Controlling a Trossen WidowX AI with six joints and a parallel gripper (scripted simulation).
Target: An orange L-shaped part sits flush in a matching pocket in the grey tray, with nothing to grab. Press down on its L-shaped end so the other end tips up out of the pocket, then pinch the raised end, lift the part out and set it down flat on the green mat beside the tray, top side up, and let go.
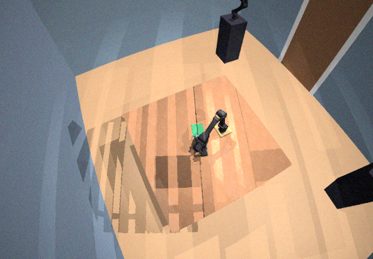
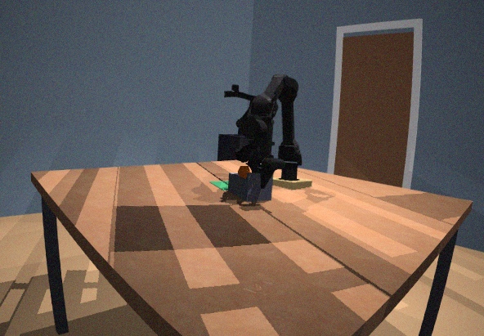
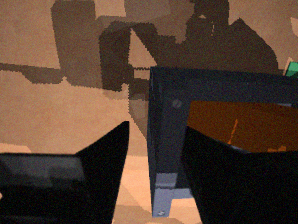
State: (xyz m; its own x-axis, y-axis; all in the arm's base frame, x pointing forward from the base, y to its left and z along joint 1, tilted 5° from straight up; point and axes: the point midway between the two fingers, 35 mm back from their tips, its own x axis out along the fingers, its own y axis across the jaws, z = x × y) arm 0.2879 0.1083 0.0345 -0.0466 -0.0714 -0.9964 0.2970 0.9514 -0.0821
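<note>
The orange L-shaped part lies 50 mm to the right of my gripper tip and 20 mm behind it. Round my gripper tip: green mat: 220 mm to the right, 70 mm behind, 60 mm below.
</note>
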